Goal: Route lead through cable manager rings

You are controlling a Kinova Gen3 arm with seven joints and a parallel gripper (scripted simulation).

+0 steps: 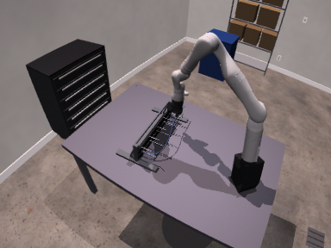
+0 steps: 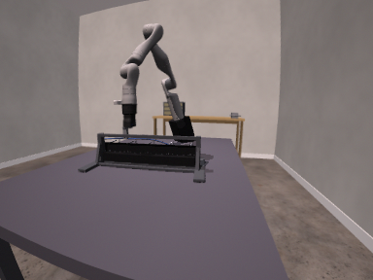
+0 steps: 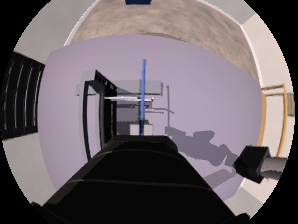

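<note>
Right now my hand is 10 cm short of the black rack, 15 cm to the right of it and 5 cm above it.
</note>
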